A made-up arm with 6 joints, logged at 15 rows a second.
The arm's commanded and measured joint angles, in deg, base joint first. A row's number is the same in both.
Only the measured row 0 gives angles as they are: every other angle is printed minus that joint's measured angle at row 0.
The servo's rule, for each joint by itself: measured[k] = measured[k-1] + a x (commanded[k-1-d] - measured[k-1]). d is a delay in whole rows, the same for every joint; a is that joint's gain. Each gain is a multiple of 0.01, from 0.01 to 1. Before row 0 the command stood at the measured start. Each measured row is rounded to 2 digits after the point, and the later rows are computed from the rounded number. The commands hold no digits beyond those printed.
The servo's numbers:
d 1
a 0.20 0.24 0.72 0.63 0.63 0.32
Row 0, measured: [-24.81, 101.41, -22.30, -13.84, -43.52, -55.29]
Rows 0 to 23, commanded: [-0.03, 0.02, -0.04, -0.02, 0.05, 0.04]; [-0.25, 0.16, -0.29, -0.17, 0.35, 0.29]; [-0.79, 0.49, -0.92, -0.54, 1.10, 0.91]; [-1.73, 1.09, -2.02, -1.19, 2.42, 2.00]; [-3.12, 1.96, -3.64, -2.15, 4.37, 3.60]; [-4.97, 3.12, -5.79, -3.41, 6.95, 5.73]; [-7.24, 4.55, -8.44, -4.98, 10.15, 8.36]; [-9.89, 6.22, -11.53, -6.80, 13.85, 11.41]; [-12.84, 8.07, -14.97, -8.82, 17.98, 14.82]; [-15.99, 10.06, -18.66, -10.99, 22.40, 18.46]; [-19.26, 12.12, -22.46, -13.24, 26.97, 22.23]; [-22.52, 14.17, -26.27, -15.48, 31.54, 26.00]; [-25.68, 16.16, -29.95, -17.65, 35.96, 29.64]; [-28.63, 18.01, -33.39, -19.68, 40.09, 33.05]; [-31.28, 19.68, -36.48, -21.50, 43.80, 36.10]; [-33.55, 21.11, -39.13, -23.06, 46.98, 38.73]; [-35.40, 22.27, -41.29, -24.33, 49.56, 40.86]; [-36.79, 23.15, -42.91, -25.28, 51.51, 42.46]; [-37.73, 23.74, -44.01, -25.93, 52.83, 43.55]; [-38.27, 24.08, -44.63, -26.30, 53.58, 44.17]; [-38.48, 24.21, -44.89, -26.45, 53.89, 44.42]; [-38.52, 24.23, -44.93, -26.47, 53.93, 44.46]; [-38.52, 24.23, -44.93, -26.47, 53.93, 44.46]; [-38.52, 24.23, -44.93, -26.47, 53.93, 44.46]
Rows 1 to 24, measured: [0.00, 0.00, 0.00, 0.00, 0.00, 0.00]; [-0.01, 0.00, -0.03, -0.01, 0.03, 0.01]; [-0.06, 0.04, -0.22, -0.11, 0.23, 0.10]; [-0.21, 0.15, -0.72, -0.38, 0.78, 0.36]; [-0.51, 0.38, -1.66, -0.89, 1.81, 0.88]; [-1.03, 0.76, -3.09, -1.68, 3.42, 1.75]; [-1.82, 1.33, -5.03, -2.77, 5.64, 3.02]; [-2.90, 2.10, -7.49, -4.16, 8.48, 4.73]; [-4.30, 3.09, -10.40, -5.82, 11.86, 6.87]; [-6.01, 4.29, -13.69, -7.71, 15.72, 9.41]; [-8.01, 5.67, -17.27, -9.78, 19.93, 12.31]; [-10.26, 7.22, -21.01, -11.96, 24.37, 15.48]; [-12.71, 8.89, -24.80, -14.18, 28.89, 18.85]; [-15.30, 10.63, -28.51, -16.37, 33.34, 22.30]; [-17.97, 12.40, -32.02, -18.46, 37.59, 25.74]; [-20.63, 14.15, -35.23, -20.38, 41.50, 29.06]; [-23.21, 15.82, -38.04, -22.07, 44.95, 32.15]; [-25.65, 17.37, -40.38, -23.49, 47.85, 34.94]; [-27.88, 18.76, -42.20, -24.62, 50.16, 37.35]; [-29.85, 19.96, -43.50, -25.45, 51.84, 39.33]; [-31.53, 20.95, -44.31, -25.99, 52.94, 40.88]; [-32.92, 21.73, -44.73, -26.28, 53.54, 42.01]; [-34.04, 22.33, -44.87, -26.40, 53.79, 42.79]; [-34.94, 22.79, -44.91, -26.44, 53.88, 43.32]
